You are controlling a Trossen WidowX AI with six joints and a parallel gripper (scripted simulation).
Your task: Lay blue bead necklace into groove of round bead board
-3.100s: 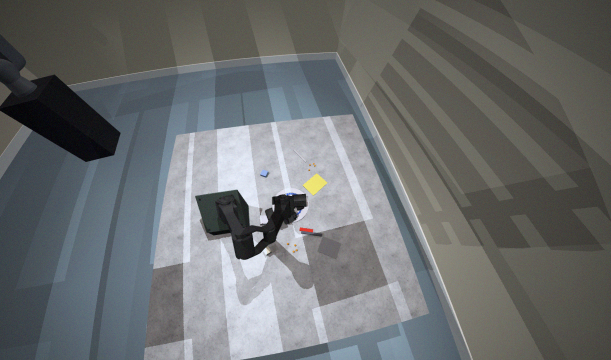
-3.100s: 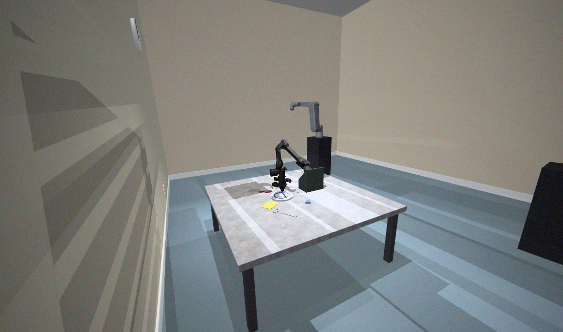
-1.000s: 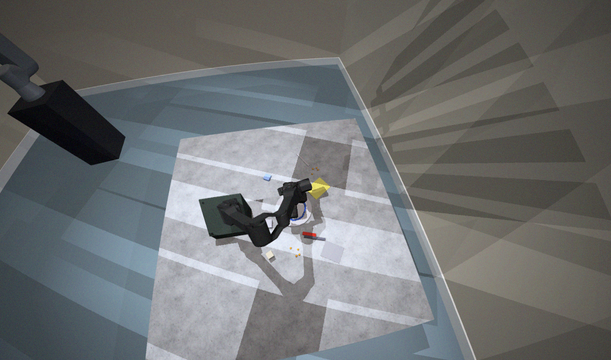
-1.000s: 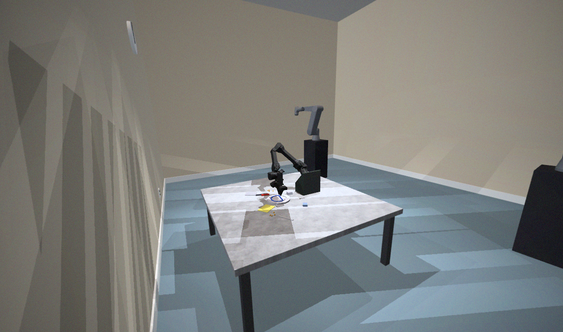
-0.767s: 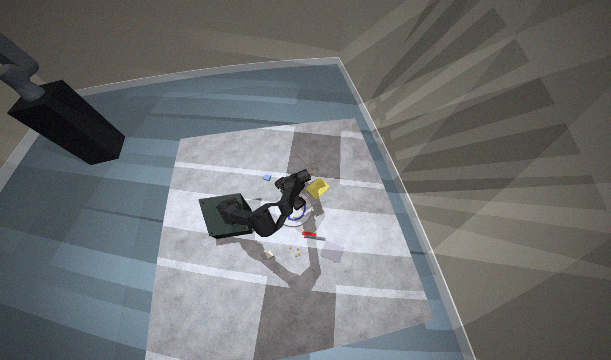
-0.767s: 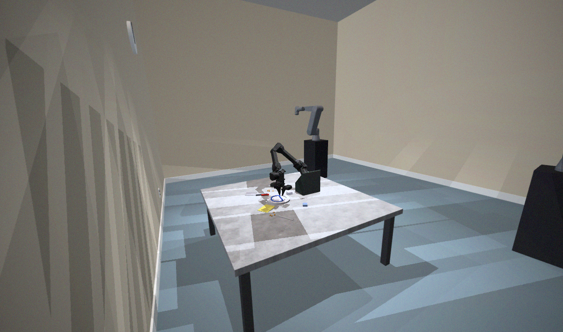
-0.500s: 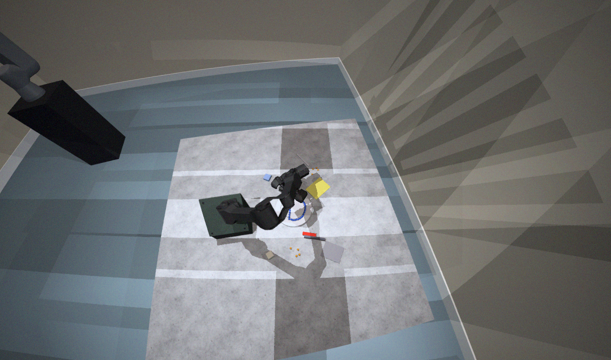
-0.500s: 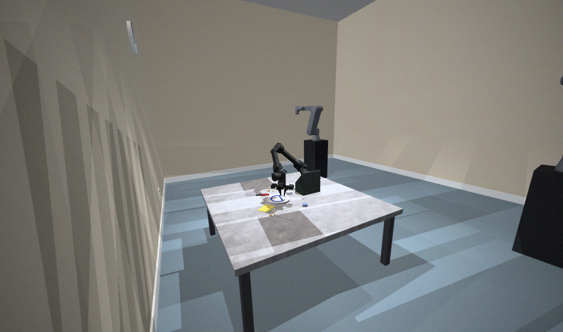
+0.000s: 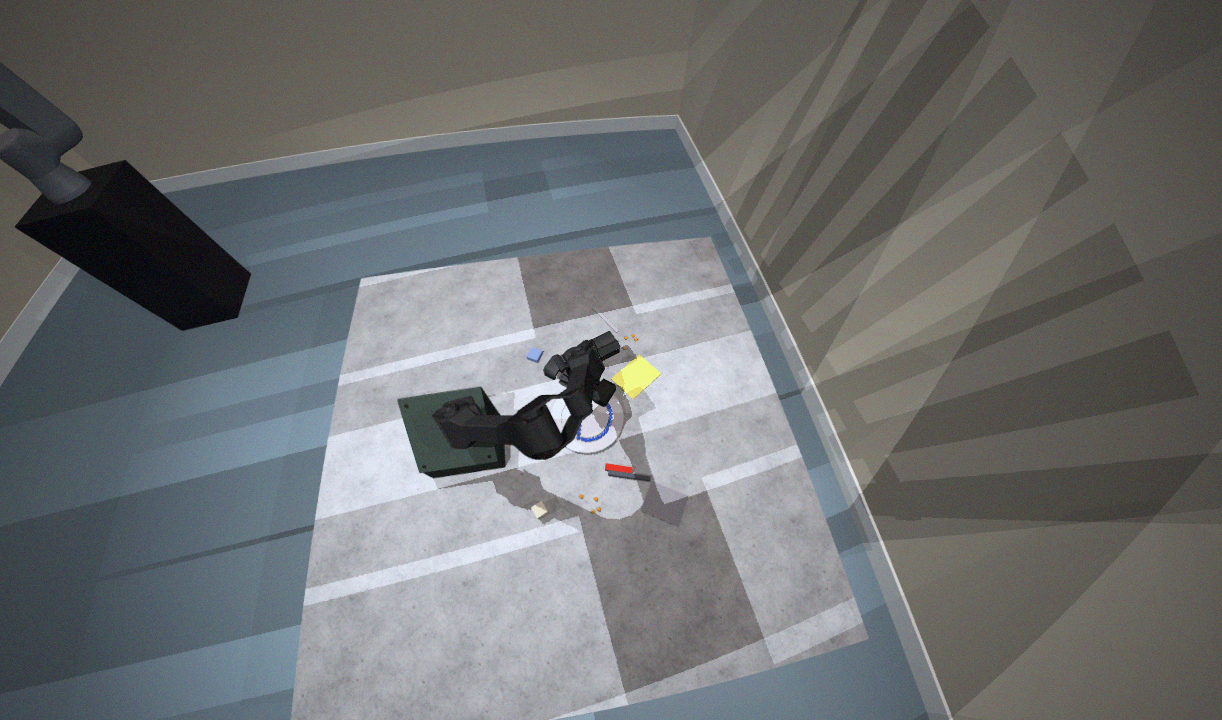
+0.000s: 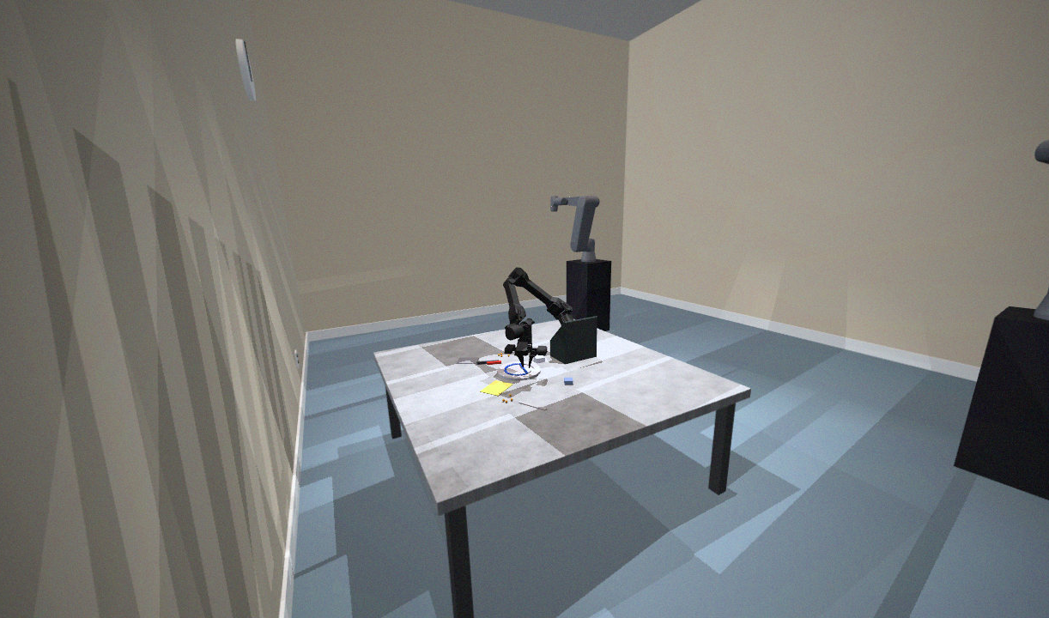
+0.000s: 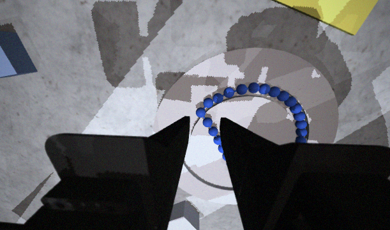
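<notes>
Right now my gripper tip is 60 mm to the left of the round white bead board and 30 mm above it. Also, from my gripper tip: blue block (170 mm to the left, 110 mm behind, 30 mm below); yellow sheet (170 mm ahead, 40 mm below, 30 mm to the left); grey tool (230 mm to the right, 60 mm ahead, 40 mm below).
</notes>
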